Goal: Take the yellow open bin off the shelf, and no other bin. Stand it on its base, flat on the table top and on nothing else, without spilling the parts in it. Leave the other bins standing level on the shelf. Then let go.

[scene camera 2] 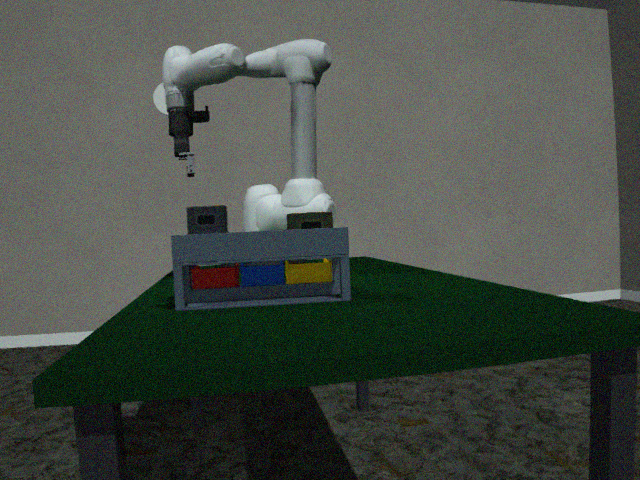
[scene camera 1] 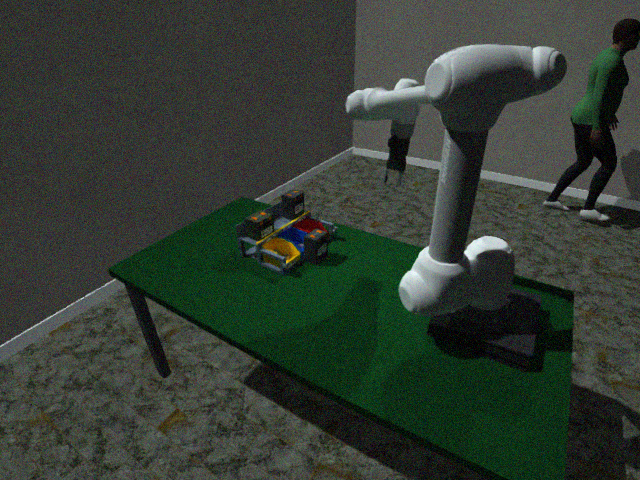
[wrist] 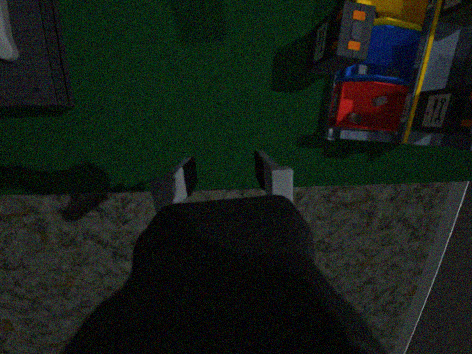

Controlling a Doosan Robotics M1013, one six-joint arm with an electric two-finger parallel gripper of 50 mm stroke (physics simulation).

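Places are measured from the arm's base along level axes (x back, y right, z up), in metres.
Pixels of known places: gripper, fingertip midpoint: (scene camera 2: pixel 191 175) (scene camera 1: pixel 391 184) (wrist: pixel 225 166); arm's base, origin of the base link: (scene camera 1: pixel 480 308).
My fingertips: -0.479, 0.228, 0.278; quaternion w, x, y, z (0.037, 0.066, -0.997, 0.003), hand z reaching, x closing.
For each thing: its top centre in the pictures, then the offset to it from my fingertips, as dx, dy, dz. "pt": a spot on its surface instead. Level surfaces: height alone.
- yellow open bin, middle of its top: (scene camera 2: pixel 306 260) (scene camera 1: pixel 277 245) -0.375, -0.314, -0.263
- blue bin, middle of its top: (scene camera 2: pixel 261 263) (wrist: pixel 395 53) (scene camera 1: pixel 293 234) -0.376, -0.202, -0.263
- red bin, middle of its top: (scene camera 2: pixel 216 265) (wrist: pixel 382 107) (scene camera 1: pixel 308 225) -0.372, -0.090, -0.263
- dark box, middle of its top: (wrist: pixel 356 30) (scene camera 1: pixel 315 233) -0.242, -0.211, -0.212
- yellow end, surface spot: (scene camera 2: pixel 310 220) pt -0.515, -0.312, -0.164
- green table, its level: dz -0.344
The yellow open bin (scene camera 1: pixel 277 245) (scene camera 2: pixel 308 272) (wrist: pixel 400 8) sits at one end of the grey shelf (scene camera 2: pixel 258 245) (wrist: pixel 365 135), beside the blue bin (scene camera 1: pixel 293 236) (scene camera 2: pixel 262 274) (wrist: pixel 395 50). The red bin (scene camera 1: pixel 310 225) (scene camera 2: pixel 214 277) (wrist: pixel 370 107) is at the other end, with small parts inside. The parts in the yellow bin cannot be made out. My gripper (scene camera 1: pixel 392 178) (scene camera 2: pixel 186 173) (wrist: pixel 225 166) is open and empty, high up and apart from the bins. In the wrist view the fingers show against the table's edge, on the red bin's side.
A dark box (scene camera 1: pixel 315 246) (wrist: pixel 357 32) stands in front of the blue bin. Two more dark boxes, one by the yellow end (scene camera 1: pixel 259 223) (scene camera 2: pixel 310 220) and another (scene camera 1: pixel 293 203) (scene camera 2: pixel 206 219), are at the shelf's back. A person (scene camera 1: pixel 594 111) is beyond the green table (scene camera 1: pixel 310 304).
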